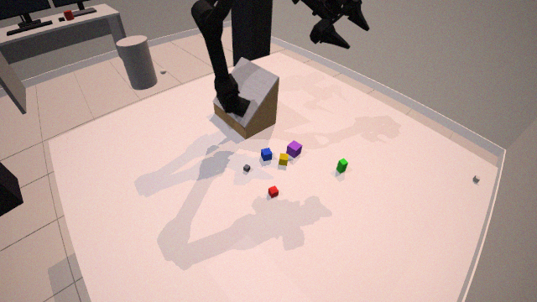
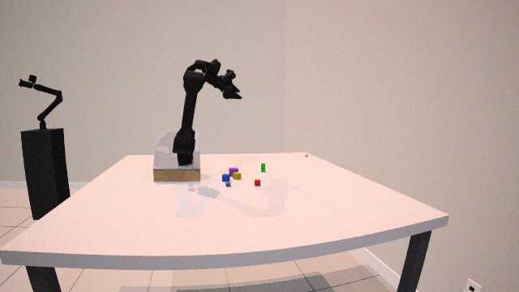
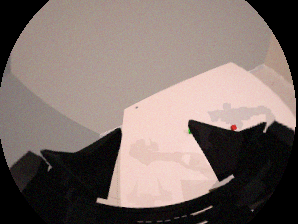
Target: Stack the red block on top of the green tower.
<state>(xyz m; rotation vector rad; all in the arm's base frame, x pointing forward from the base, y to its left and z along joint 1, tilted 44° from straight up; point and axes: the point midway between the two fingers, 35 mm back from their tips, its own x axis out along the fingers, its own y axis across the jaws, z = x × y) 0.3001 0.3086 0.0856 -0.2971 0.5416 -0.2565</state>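
Right now my gripper tip is 380 mm above the red block, 320 mm to the left of it and 10 mm past it. The rest, counted from my gripper tip: purple block (370 mm below, 140 mm to the right, 70 mm behind); then blue block (370 mm below, 220 mm to the right, 120 mm behind); then yellow block (370 mm below, 200 mm to the right, 60 mm behind).
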